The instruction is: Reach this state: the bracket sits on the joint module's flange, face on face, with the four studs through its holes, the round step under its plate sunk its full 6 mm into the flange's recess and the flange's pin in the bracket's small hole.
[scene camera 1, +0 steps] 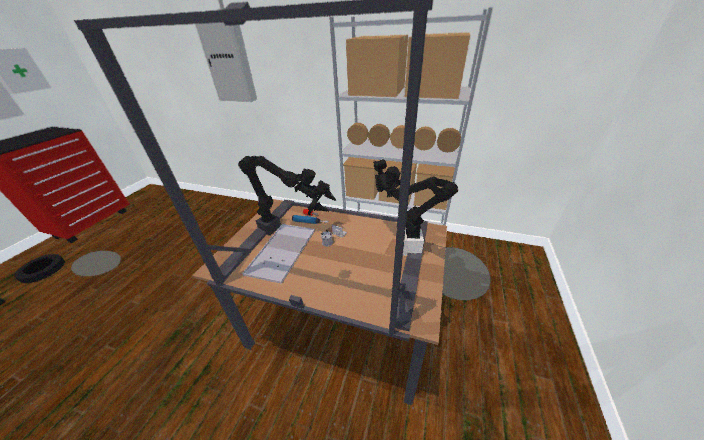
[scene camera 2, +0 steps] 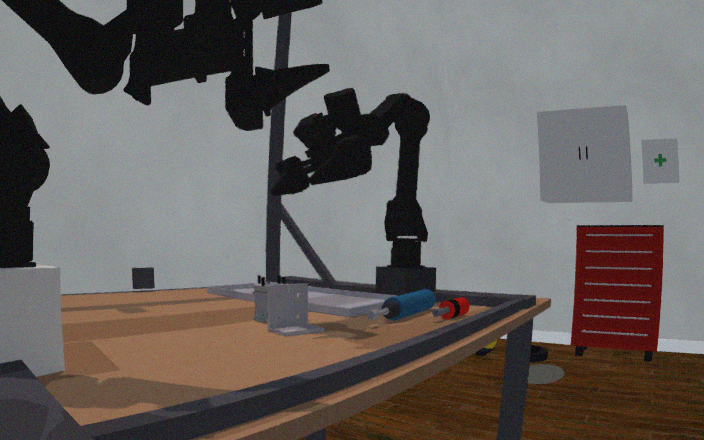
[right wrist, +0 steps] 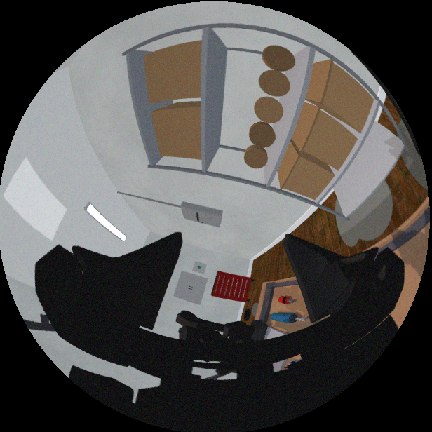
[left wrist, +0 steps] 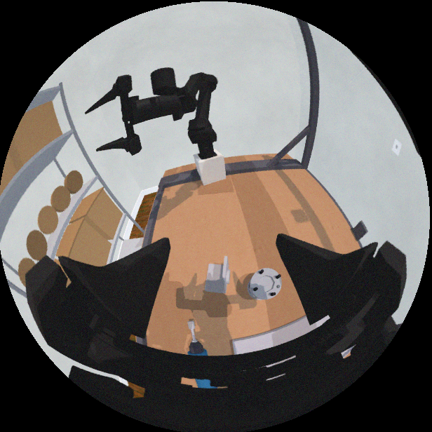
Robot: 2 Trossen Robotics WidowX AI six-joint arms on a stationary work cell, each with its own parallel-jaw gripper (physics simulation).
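Places are measured from the left arm's base along level axes (x ahead, y left, z up), in centimetres.
Pixels of known places: left gripper, fingertip midpoint: (scene camera 1: 332, 205) (scene camera 2: 290, 188); right gripper, fingertip midpoint: (scene camera 1: 375, 168) (scene camera 2: 325, 32); left arm's base, link origin: (scene camera 1: 267, 219) (scene camera 2: 406, 267); right arm's base, link origin: (scene camera 1: 412, 234).
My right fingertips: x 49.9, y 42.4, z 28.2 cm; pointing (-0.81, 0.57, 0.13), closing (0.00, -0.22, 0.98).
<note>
Ahead of a thing's pixels: the offset from my right fingertips to its top centre. "pt": to the spot under its first point.
The grey joint module @[dy -33.3, dx -11.1, dz -28.2 cm] (scene camera 1: 326, 238) (scene camera 2: 261, 305) (left wrist: 265, 283) stands upright on the table, its flange facing up with four dark studs. The light grey L-shaped bracket @[dy -23.1, dx -10.1, dz -28.7 cm] (scene camera 1: 339, 231) (scene camera 2: 288, 306) (left wrist: 216, 278) stands beside it, apart from it, with one leg flat on the table and its holed plate upright. In scene camera 2 it partly hides the module. My left gripper (scene camera 1: 321, 205) (left wrist: 224, 241) is open and empty, in the air above the table; bracket and module show below and between its fingers in its wrist view. My right gripper (scene camera 2: 324, 35) (left wrist: 89, 132) (right wrist: 235, 238) is open and empty, raised high.
A blue-handled tool @[pt dy -26.4, dx -34.3, dz -32.4 cm] (scene camera 1: 305, 219) (scene camera 2: 410, 304) (right wrist: 284, 317) and a red-handled one @[dy -17.6, dx -38.2, dz -32.2 cm] (scene camera 1: 307, 212) (scene camera 2: 454, 308) (right wrist: 285, 300) lie near the table edge. A pale shallow tray @[dy -52.5, dx -28.1, dz -34.1 cm] (scene camera 1: 290, 243) lies beside the module. A white block @[dy -12.5, dx +31.0, dz -25.0 cm] (scene camera 1: 413, 245) (left wrist: 210, 168) carries the right arm. Frame posts surround the table.
</note>
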